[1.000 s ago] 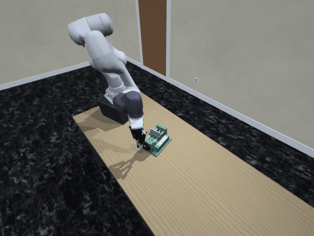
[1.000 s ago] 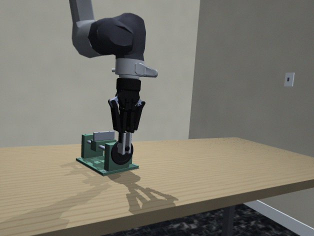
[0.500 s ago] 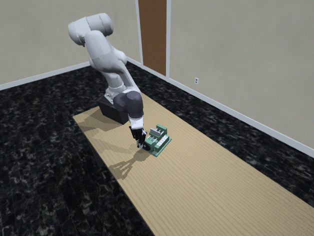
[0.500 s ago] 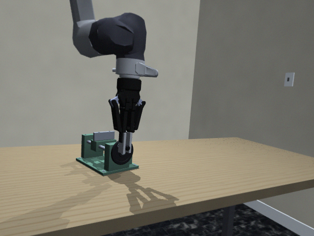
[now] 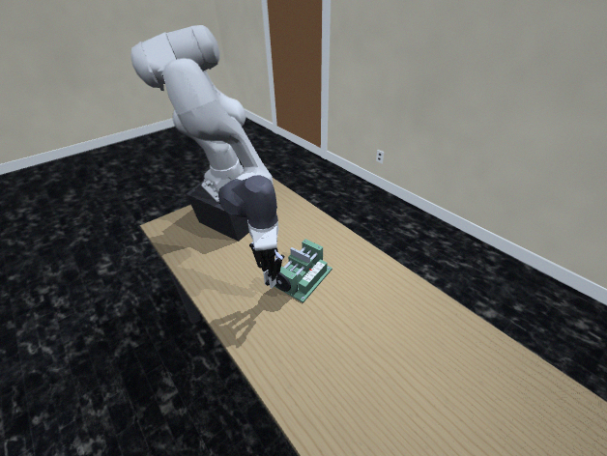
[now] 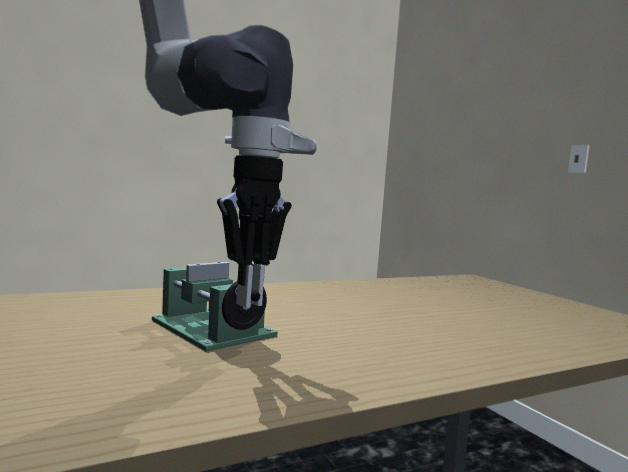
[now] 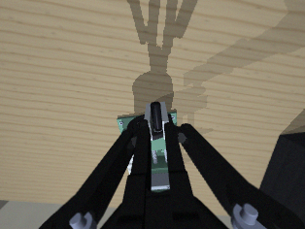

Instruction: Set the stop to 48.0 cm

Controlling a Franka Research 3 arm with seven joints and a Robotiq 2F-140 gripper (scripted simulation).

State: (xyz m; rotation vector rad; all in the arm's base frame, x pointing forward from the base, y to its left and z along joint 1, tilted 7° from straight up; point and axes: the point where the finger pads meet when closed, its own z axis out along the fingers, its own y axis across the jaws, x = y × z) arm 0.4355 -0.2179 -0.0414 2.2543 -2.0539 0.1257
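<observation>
Right now my hand is 20 mm to the right of the black handwheel and 20 mm above it. The rest, counted from my hand: stop block 10 mm ahead, 160 mm to the left, 30 mm below.
</observation>
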